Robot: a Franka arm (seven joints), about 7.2 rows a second.
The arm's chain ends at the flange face. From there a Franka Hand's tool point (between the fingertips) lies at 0.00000 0.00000 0.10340 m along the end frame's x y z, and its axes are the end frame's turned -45 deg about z.
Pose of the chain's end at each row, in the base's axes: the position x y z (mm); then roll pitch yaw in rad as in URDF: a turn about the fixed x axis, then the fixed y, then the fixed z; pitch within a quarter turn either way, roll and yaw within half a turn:
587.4 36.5 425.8 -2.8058 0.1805 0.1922
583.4 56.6 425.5 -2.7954 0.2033 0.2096
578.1 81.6 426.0 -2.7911 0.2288 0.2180
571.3 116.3 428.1 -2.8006 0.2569 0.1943
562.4 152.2 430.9 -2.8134 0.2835 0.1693
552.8 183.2 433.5 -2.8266 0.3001 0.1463
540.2 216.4 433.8 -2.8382 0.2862 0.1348
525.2 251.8 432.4 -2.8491 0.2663 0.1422
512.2 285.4 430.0 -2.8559 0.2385 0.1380
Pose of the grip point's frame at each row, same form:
563.7 66.6 329.8 -2.7754 -0.1025 0.9279
556.9 86.8 330.2 -2.7525 -0.0924 0.9411
548.9 111.5 331.4 -2.7323 -0.0762 0.9469
540.3 145.4 333.9 -2.7204 -0.0491 0.9247
529.8 180.4 336.9 -2.7118 -0.0210 0.9029
519.4 210.7 339.6 -2.7100 -0.0002 0.8836
508.4 243.3 339.1 -2.7276 -0.0030 0.8755
495.2 277.6 336.9 -2.7488 -0.0106 0.8860
485.0 311.0 333.6 -2.7725 -0.0266 0.8840

